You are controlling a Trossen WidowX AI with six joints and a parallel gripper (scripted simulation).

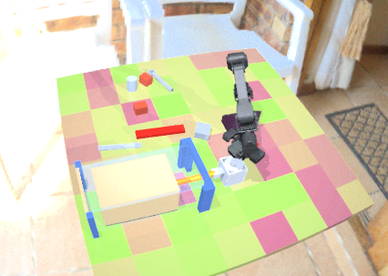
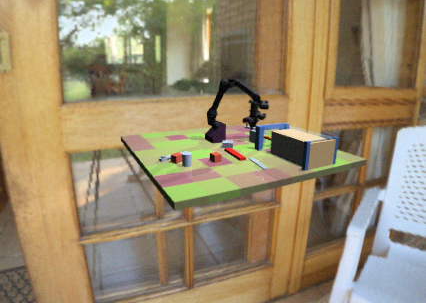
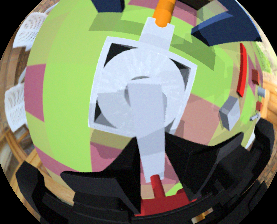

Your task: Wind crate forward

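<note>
Now: the winch handle 1 cm behind my gripper tip, 1 cm to the right of it and 2 cm above it. The rest, counted from my gripper tip: grey block (4 cm ahead, 26 cm to the right, 7 cm below); then grey winch (3 cm ahead, 1 cm to the left, 6 cm below); then red grip (5 cm behind, 2 cm to the right, 5 cm above).
</note>
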